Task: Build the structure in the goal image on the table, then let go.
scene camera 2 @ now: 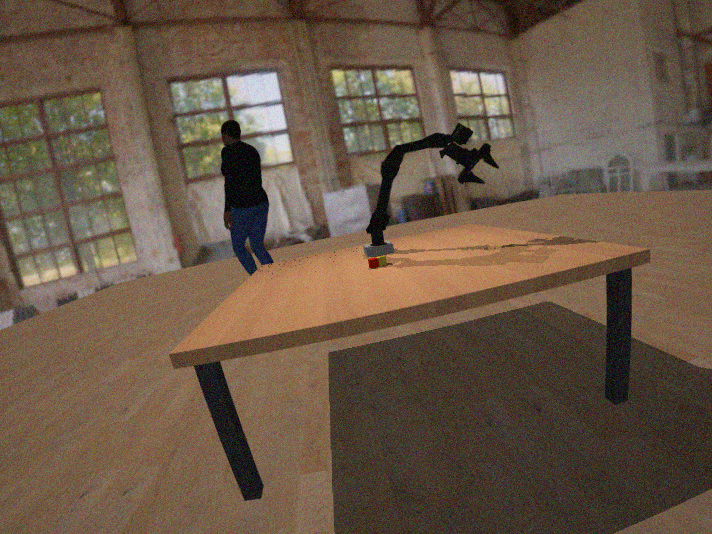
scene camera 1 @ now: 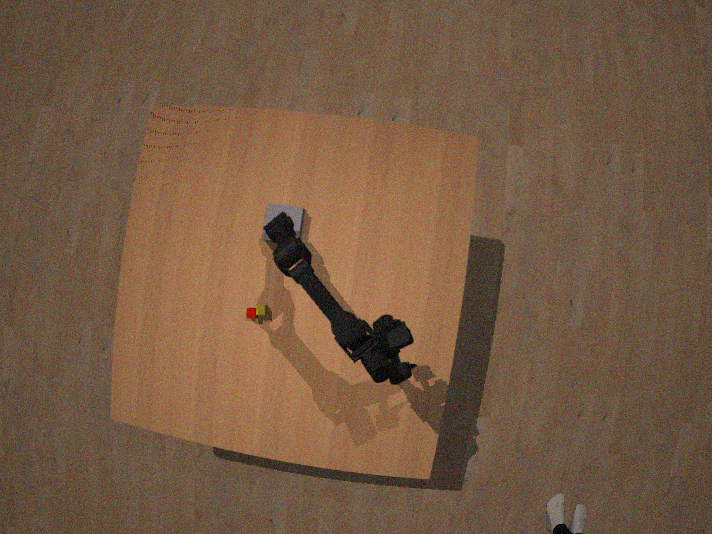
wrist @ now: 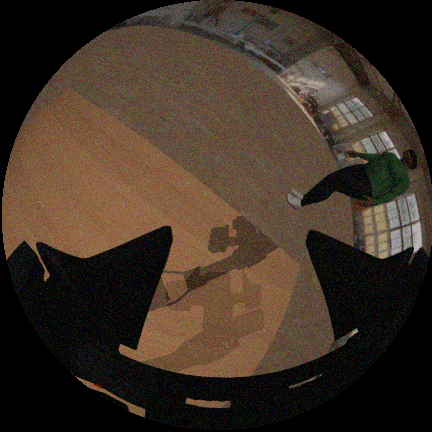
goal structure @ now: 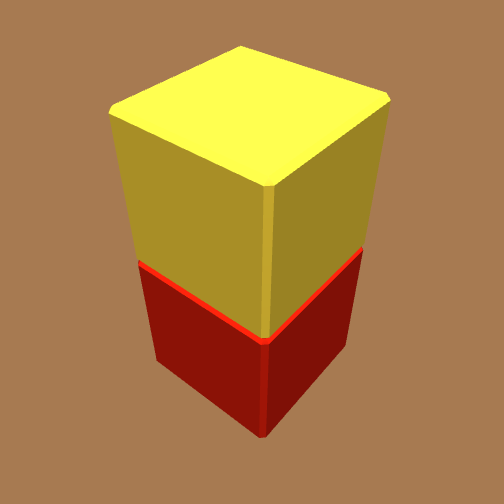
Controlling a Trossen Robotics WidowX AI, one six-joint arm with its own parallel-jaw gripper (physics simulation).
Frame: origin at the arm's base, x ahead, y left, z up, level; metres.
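Seen in the pictures: gripper, fingertip midpoint: [scene camera 2: 491, 175] [scene camera 1: 411, 351] [wrist: 243, 235]; arm's base, origin of the base link: [scene camera 2: 378, 244] [scene camera 1: 282, 228].
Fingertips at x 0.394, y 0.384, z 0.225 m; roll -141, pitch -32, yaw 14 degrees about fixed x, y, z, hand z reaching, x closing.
Pixels of each thing's middle, then the offset from my fingertips to it. Level surfaces: height alone.
- red cube, body centre: [scene camera 1: 252, 312] [scene camera 2: 373, 263] dz -0.251, dx -0.113, dy -0.512 m
- yellow cube, body centre: [scene camera 1: 261, 309] [scene camera 2: 381, 260] dz -0.251, dx -0.122, dy -0.477 m
- wooden table, its level: dz -0.268 m
A red cube [scene camera 1: 251, 313] [scene camera 2: 373, 262] and a yellow cube [scene camera 1: 262, 310] [scene camera 2: 382, 260] are close side by side on the wooden table [scene camera 1: 189, 241] [scene camera 2: 299, 304]; whether they touch is too small to tell. A sliver of red [wrist: 98, 385] shows at the lower left edge of the wrist view. My gripper [scene camera 1: 412, 351] [scene camera 2: 490, 174] [wrist: 243, 235] is open and empty, high above the table and far to the right of the cubes in both scene views.
The arm's grey base [scene camera 1: 294, 215] [scene camera 2: 378, 250] stands near the cubes. A person in black [scene camera 2: 244, 172] stands beyond the table. A person in green [wrist: 387, 175] shows in the wrist view. Small dark marks [scene camera 1: 172, 117] dot the table's upper left corner in the first scene view.
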